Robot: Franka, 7 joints.
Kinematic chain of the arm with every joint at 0, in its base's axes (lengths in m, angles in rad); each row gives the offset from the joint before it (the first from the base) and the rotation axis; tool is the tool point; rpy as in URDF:
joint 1: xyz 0 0 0.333 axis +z
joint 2: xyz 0 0 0 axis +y
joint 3: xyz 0 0 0.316 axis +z
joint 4: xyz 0.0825 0 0 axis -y
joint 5: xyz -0.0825 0 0.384 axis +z
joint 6: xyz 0 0 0 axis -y
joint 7: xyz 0.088 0 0 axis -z
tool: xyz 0 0 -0.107 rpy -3.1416 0 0
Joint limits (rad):
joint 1: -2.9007..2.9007
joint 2: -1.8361..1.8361
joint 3: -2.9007..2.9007
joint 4: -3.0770..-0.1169
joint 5: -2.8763..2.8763
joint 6: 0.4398..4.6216
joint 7: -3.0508..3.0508
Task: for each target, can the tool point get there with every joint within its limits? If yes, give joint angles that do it. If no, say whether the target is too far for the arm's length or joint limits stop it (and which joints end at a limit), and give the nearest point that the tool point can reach.
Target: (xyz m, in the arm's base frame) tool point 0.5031 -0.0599 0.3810
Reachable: yes | joints 1.0347 -0.2184 -1.1764 -2.3780 2.0341 2.3170 0.7306
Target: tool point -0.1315 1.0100 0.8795
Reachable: no: too far | nearest point -0.0976 0.7496 0.7386 | short by 0.298 m
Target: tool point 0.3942 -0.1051 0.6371
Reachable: yes | joints -1.7919 -0.8224 1.3196 -1.9455 -1.1275 0.9188 -1.5007
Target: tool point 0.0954 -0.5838 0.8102
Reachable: yes | joints -1.6760 1.1398 1.9621 -0.6858 -1.0684 3.9284 0.4565
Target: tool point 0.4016 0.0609 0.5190
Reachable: yes | joints -1.4999 -0.8030 1.1913 -1.8983 0.3447 0.7787 -1.9275
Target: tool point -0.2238 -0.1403 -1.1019
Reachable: no: too far | nearest point -0.2333 -0.1462 -0.3607 | short by 0.741 m
